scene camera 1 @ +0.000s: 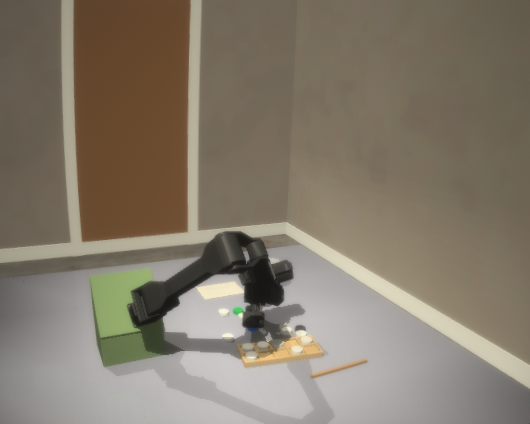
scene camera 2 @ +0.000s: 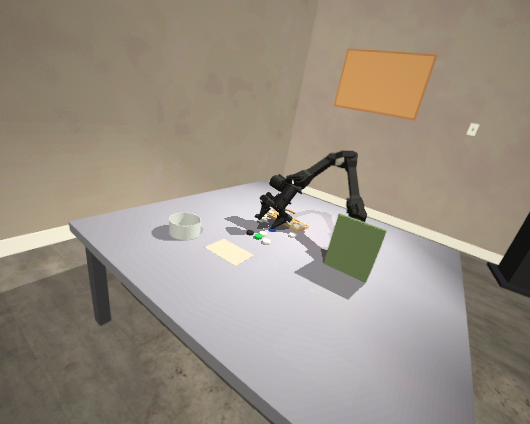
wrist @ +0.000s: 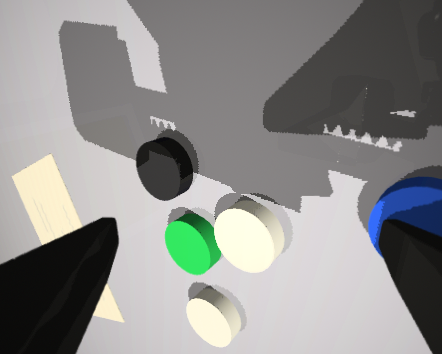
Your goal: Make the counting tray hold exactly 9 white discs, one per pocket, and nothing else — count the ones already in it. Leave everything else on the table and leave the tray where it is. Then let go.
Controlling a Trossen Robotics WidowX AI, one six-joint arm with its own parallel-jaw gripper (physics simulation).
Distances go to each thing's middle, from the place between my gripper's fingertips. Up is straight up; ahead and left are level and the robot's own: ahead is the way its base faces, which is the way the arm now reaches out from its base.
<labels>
My hand is 20 mm past the blue disc (wrist: 406,200), 40 mm to the left of it and 30 mm above it. From my hand the other things lie so: white bowl (scene camera 2: 183,226): 220 mm ahead, 260 mm to the left, 10 mm below; green disc (wrist: 190,240): 10 mm behind, 70 mm to the left, 30 mm below; wooden counting tray (scene camera 1: 272,355): 20 mm behind, 190 mm to the right, 30 mm below.
</labels>
